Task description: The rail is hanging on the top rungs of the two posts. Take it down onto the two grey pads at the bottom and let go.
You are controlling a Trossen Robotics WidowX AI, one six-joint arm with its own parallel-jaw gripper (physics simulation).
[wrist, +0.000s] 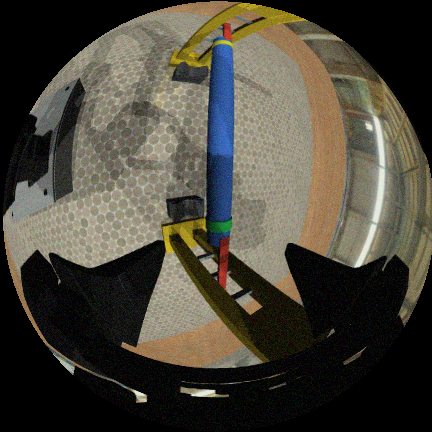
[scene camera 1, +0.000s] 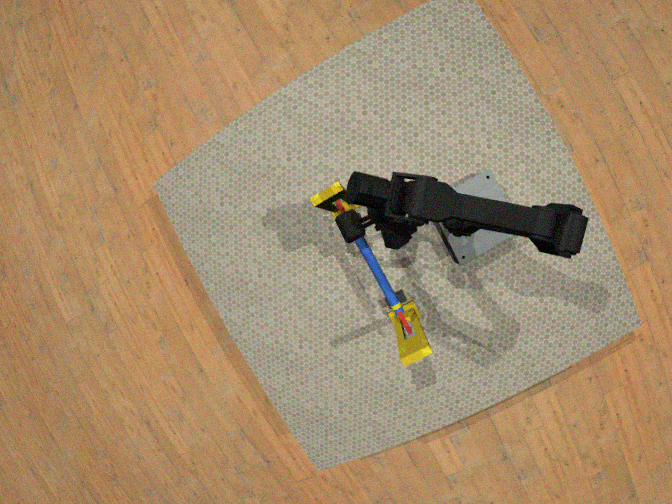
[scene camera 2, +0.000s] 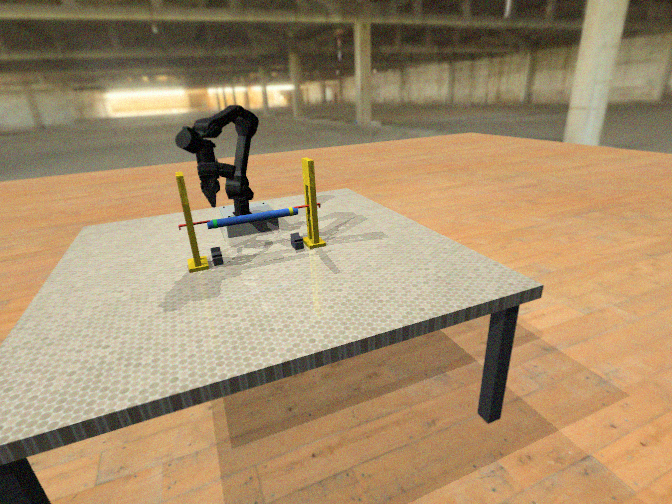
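Where they show: gripper, fingertip midpoint: (wrist: 227,249) (scene camera 1: 361,222) (scene camera 2: 213,203); arm's base at its link origin: (scene camera 2: 242,213).
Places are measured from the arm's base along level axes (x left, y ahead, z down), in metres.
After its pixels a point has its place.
The blue rail (scene camera 1: 375,270) @(x -0.007, y 0.262, z -0.069 m) (scene camera 2: 255,217) @(x -0.016, y 0.273, z -0.060 m) (wrist: 220,115) @(x -0.030, y 0.251, z -0.067 m) hangs level, with a green band at one end and a yellow band at the other. Its red end rods pass into the openings of two yellow posts, the green-end post (scene camera 1: 328,194) @(x -0.213, y 0.240, z -0.225 m) (scene camera 2: 187,217) @(x -0.222, y 0.279, z -0.100 m) (wrist: 285,325) @(x -0.207, y 0.246, z -0.175 m) and the yellow-end post (scene camera 1: 415,344) @(x 0.172, y 0.268, z -0.190 m) (scene camera 2: 310,189) @(x 0.171, y 0.309, z -0.132 m). Two dark grey pads, one (scene camera 2: 217,256) @(x -0.157, y 0.272, z 0.046 m) (wrist: 185,208) @(x -0.157, y 0.248, z 0.049 m) by the green-end post and one (scene camera 1: 400,296) @(x 0.115, y 0.252, z 0.035 m) (scene camera 2: 296,241) @(x 0.110, y 0.294, z 0.046 m) (wrist: 190,73) @(x 0.113, y 0.270, z 0.049 m) by the other, stand below. My gripper (scene camera 2: 213,204) @(x -0.132, y 0.221, z -0.116 m) (wrist: 227,249) @(x -0.132, y 0.221, z -0.116 m) is open and empty, above the green end. Its fingertips are hidden in scene camera 1.
The arm's grey base plate (scene camera 1: 488,238) @(x 0.105, y -0.055, z 0.007 m) (scene camera 2: 249,233) @(x 0.006, y 0.046, z 0.070 m) (wrist: 61,110) is fixed to the tiled table (scene camera 1: 244,162) @(x -0.533, y 0.439, z 0.075 m) (scene camera 2: 162,352) @(x -0.355, y 0.678, z 0.074 m), off to one side of the rail. The tall posts flank the rail's ends. The green-end post rises between my fingers' sides in the wrist view.
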